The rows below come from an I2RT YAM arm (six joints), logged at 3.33 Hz.
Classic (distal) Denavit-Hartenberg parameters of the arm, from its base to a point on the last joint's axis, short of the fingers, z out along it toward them. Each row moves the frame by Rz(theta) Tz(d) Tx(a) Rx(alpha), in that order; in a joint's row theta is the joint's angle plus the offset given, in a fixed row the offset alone. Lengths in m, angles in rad.
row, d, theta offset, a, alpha
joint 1, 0.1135, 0, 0.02, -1.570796
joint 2, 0, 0, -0.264, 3.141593
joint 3, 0, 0.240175, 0.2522, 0
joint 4, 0, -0.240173, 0.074, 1.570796
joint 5, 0, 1.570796, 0, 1.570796
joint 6, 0.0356, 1.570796, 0, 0
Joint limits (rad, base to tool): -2.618..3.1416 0..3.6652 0..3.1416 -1.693..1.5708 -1.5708..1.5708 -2.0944..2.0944
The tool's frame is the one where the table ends.
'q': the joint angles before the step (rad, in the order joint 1, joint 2, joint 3, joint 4, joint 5, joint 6). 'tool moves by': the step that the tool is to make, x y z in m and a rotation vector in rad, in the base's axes. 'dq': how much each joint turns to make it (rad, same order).
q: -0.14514, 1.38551, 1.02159, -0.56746, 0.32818, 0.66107
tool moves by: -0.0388, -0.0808, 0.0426, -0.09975, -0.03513, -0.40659
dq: -0.30108, -0.05569, 0.10737, -0.11365, 0.13184, 0.03369
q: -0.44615, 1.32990, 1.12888, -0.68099, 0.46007, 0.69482
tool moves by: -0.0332, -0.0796, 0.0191, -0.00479, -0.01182, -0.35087
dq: -0.29162, 0.09356, 0.15201, -0.07068, 0.03536, 0.05362
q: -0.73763, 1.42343, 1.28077, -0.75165, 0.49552, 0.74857
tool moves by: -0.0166, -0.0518, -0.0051, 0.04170, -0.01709, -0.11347
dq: -0.15835, 0.11053, 0.08615, 0.01057, -0.05998, -0.01089
